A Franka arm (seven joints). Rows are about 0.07 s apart.
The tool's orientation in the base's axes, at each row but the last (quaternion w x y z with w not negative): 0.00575, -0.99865, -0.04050, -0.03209; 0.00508, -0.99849, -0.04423, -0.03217; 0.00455, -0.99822, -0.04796, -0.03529; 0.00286, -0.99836, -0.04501, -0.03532; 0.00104, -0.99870, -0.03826, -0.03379; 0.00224, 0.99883, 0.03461, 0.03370; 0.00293, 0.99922, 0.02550, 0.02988; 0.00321, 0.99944, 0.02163, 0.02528; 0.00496, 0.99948, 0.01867, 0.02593; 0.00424, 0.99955, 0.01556, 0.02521
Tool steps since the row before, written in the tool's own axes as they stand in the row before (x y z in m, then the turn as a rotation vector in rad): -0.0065, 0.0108, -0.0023, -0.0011, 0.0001, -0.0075; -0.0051, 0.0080, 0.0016, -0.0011, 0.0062, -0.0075; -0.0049, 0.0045, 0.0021, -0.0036, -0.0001, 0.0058; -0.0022, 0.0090, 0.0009, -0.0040, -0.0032, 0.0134; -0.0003, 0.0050, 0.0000, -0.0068, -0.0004, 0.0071; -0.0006, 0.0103, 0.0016, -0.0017, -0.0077, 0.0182; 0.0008, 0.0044, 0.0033, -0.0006, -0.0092, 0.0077; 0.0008, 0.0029, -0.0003, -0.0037, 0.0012, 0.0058; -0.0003, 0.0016, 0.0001, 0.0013, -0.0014, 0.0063; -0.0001, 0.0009, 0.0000, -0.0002, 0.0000, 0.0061
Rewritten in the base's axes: -0.0057, -0.0113, 0.0018, -0.0016, -0.0003, 0.0074; -0.0043, -0.0084, -0.0020, -0.0010, -0.0064, 0.0074; -0.0043, -0.0049, -0.0025, -0.0032, -0.0002, -0.0060; -0.0013, -0.0092, -0.0011, -0.0033, 0.0029, -0.0136; 0.0001, -0.0050, 0.0000, -0.0063, -0.0001, -0.0075; 0.0002, -0.0103, -0.0016, -0.0010, 0.0075, -0.0183; 0.0012, -0.0044, -0.0032, -0.0006, 0.0091, -0.0078; 0.0009, -0.0029, 0.0004, -0.0033, -0.0014, -0.0060; -0.0002, -0.0016, -0.0001, 0.0016, 0.0014, -0.0062; -0.0001, -0.0009, 0.0000, 0.0001, -0.0001, -0.0061
